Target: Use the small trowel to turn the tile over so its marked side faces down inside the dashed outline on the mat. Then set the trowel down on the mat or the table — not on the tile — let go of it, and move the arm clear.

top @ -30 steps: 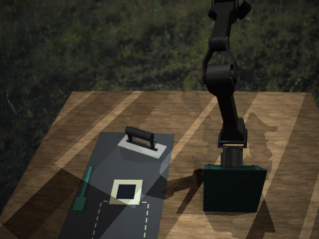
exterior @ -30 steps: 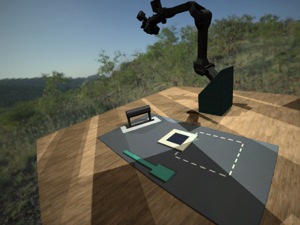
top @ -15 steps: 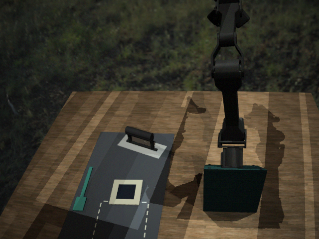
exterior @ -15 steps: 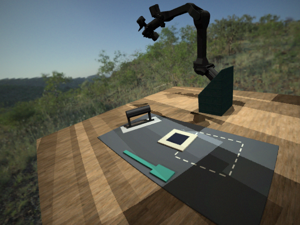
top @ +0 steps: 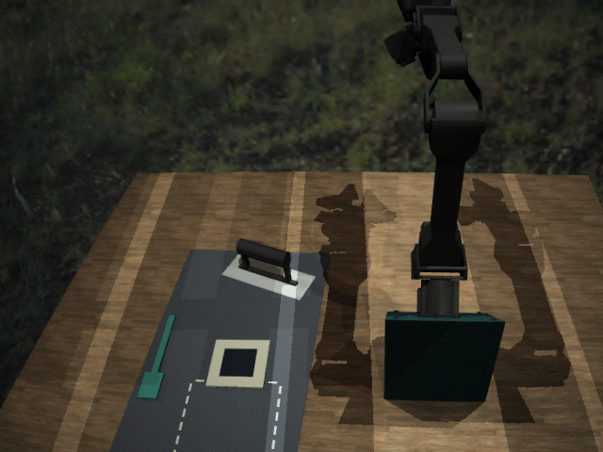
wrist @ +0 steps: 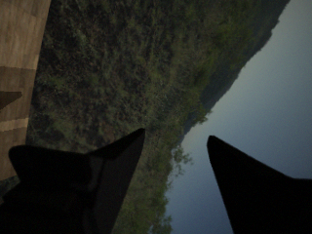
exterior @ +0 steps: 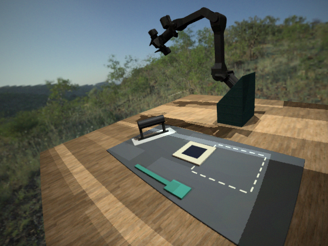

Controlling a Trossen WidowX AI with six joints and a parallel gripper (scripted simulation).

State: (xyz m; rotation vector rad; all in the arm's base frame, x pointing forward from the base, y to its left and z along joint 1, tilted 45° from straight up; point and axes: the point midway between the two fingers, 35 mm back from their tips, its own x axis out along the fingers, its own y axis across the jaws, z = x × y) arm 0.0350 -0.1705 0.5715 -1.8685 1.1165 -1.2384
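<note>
Right now my gripper tip is 390 mm above the pale grey flat trowel, 350 mm to the right of it and 290 mm short of it. The rest, counted from my gripper tip: tile (580 mm to the left, 430 mm below, 310 mm ahead); then green trowel (610 mm to the left, 480 mm ahead, 430 mm below); then dark mat (580 mm to the left, 450 mm below, 340 mm ahead).
</note>
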